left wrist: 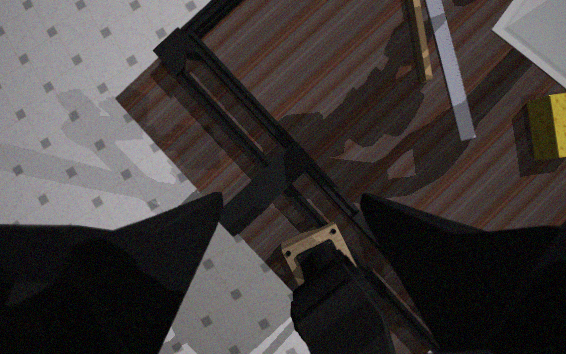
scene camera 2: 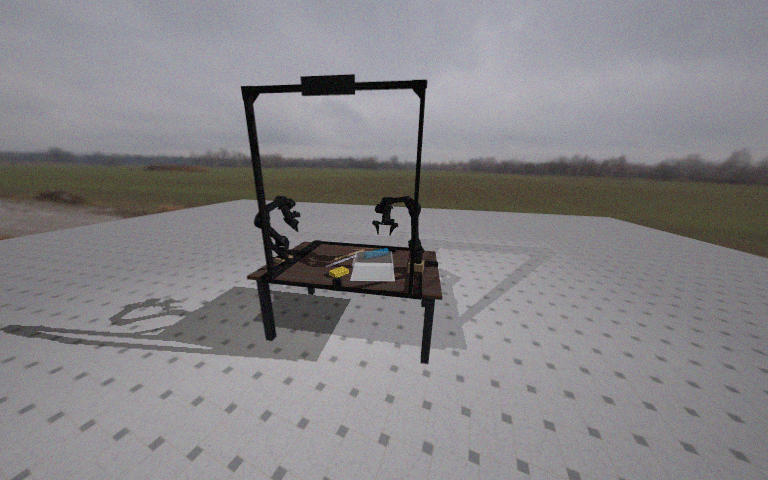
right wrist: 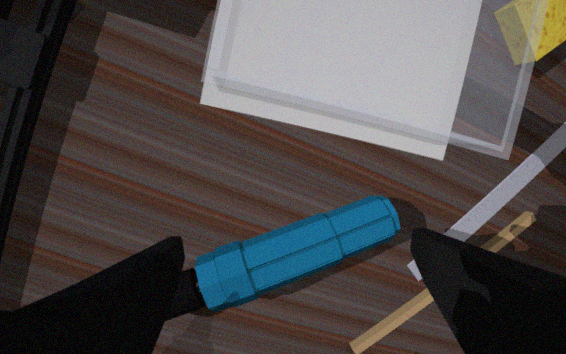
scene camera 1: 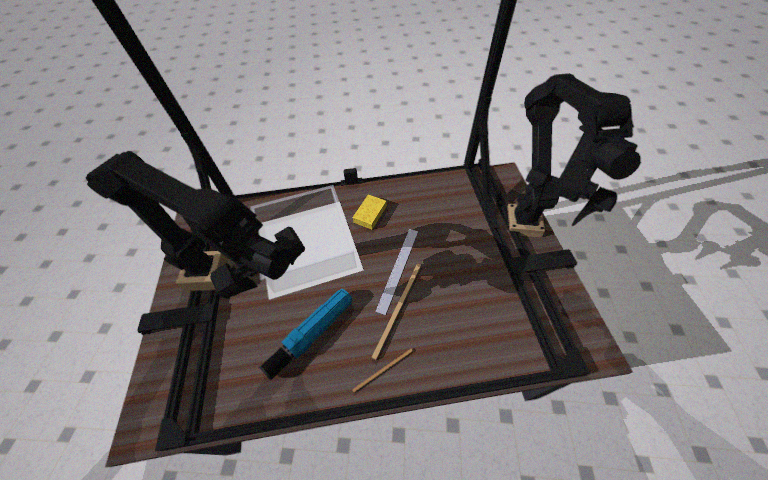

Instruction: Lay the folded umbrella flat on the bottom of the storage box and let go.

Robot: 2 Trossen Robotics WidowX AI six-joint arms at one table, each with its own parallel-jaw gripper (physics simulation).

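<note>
The folded blue umbrella (scene camera 1: 317, 322) (scene camera 2: 376, 253) (right wrist: 295, 250) with a black handle lies on the table, outside the storage box. The clear-walled storage box (scene camera 1: 317, 232) (scene camera 2: 372, 271) (right wrist: 345, 60) with a white bottom stands beside it; its visible bottom bears no umbrella. My right gripper (scene camera 1: 263, 266) (scene camera 2: 385, 230) (right wrist: 298, 244) is open and empty, above the table; in the right wrist view the umbrella shows between and below its fingertips. My left gripper (left wrist: 292, 199) is open and empty, high at the table's edge near its own arm base, far from the umbrella.
A yellow sponge (scene camera 1: 369, 211) (scene camera 2: 338, 272) lies beside the box. A pale flat strip (scene camera 1: 397, 271) (right wrist: 495, 195), a wooden stick (scene camera 1: 396, 311) and a thinner stick (scene camera 1: 383, 370) lie on the table (scene camera 1: 481, 350). Black frame rails run along the table's edges.
</note>
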